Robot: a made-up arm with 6 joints.
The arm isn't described. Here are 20 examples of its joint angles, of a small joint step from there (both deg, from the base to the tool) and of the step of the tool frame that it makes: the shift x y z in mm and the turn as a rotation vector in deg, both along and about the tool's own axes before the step.
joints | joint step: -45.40 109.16 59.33 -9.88 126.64 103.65 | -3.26 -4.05 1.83 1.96 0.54 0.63
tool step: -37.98 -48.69 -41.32 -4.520 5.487 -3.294
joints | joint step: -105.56 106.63 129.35 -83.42 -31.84 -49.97 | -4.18 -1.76 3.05 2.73 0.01 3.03
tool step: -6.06 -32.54 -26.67 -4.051 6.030 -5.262
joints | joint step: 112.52 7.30 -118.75 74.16 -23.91 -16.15 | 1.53 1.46 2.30 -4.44 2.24 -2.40
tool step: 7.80 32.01 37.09 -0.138 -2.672 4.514
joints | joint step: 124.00 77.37 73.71 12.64 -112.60 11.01 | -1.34 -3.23 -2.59 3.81 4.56 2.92
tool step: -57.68 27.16 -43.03 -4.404 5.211 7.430
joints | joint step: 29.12 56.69 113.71 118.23 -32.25 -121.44 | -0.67 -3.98 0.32 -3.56 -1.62 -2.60
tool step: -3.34 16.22 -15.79 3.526 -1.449 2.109
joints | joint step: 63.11 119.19 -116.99 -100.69 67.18 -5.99 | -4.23 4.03 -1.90 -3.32 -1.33 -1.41
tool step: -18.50 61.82 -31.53 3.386 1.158 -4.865
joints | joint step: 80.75 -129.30 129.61 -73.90 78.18 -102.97 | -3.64 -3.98 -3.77 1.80 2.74 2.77
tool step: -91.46 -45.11 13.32 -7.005 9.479 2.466
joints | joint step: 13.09 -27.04 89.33 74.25 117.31 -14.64 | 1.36 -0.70 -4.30 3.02 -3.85 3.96
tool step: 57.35 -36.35 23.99 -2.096 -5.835 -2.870
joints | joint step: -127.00 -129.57 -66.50 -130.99 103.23 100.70 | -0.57 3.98 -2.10 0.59 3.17 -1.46
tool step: 43.23 -6.83 -0.70 -2.292 -1.760 -3.924
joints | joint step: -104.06 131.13 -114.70 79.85 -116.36 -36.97 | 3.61 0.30 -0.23 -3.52 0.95 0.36
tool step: 22.26 25.20 -3.20 -2.348 -3.033 1.725
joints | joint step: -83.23 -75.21 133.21 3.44 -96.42 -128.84 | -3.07 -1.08 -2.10 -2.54 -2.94 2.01
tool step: 18.41 -21.94 -44.44 -2.194 2.456 -0.303
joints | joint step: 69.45 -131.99 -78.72 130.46 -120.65 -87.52 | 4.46 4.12 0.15 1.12 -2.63 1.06
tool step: 2.29 12.80 1.57 0.811 -2.663 -6.730
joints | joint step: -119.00 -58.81 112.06 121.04 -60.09 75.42 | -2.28 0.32 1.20 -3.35 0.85 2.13
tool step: 11.00 -70.27 3.82 -4.817 -1.998 -1.702
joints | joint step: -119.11 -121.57 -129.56 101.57 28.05 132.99 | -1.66 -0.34 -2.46 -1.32 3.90 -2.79
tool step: 16.52 17.97 45.29 2.870 -5.637 0.932
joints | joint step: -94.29 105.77 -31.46 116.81 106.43 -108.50 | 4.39 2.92 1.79 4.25 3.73 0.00
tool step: -42.12 -31.37 -19.16 -0.908 1.243 4.389
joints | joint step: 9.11 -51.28 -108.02 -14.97 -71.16 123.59 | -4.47 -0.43 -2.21 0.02 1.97 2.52
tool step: 22.37 -60.73 102.89 -3.470 -7.246 -3.945
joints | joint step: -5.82 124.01 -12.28 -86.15 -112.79 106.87 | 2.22 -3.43 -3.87 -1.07 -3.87 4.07
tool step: -4.73 -12.97 -81.81 2.588 6.306 1.834
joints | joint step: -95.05 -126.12 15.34 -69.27 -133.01 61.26 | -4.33 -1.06 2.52 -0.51 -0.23 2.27
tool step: 34.38 4.64 -20.63 -3.098 1.219 1.996
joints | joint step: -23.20 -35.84 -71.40 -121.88 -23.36 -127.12 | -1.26 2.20 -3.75 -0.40 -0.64 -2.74
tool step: -12.91 41.81 -13.67 5.897 1.018 3.908
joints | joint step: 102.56 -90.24 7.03 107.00 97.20 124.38 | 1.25 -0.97 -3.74 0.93 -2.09 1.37
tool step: -0.64 4.39 -9.34 1.173 2.303 0.051
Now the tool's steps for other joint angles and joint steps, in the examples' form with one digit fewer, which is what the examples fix.
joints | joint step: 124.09 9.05 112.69 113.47 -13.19 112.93 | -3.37 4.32 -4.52 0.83 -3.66 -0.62
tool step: -13.2 36.5 -68.3 -2.77 -0.87 4.70
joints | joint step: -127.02 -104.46 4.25 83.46 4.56 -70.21 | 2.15 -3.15 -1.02 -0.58 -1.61 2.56
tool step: 7.6 6.7 -17.3 -3.62 0.84 1.77
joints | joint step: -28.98 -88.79 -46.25 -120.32 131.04 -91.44 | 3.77 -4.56 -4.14 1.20 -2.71 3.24
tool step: 37.1 -20.1 1.8 -0.91 -5.47 -1.01
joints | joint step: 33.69 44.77 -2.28 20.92 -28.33 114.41 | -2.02 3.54 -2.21 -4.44 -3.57 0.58
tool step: 15.6 -10.4 -38.3 -7.28 3.51 2.00
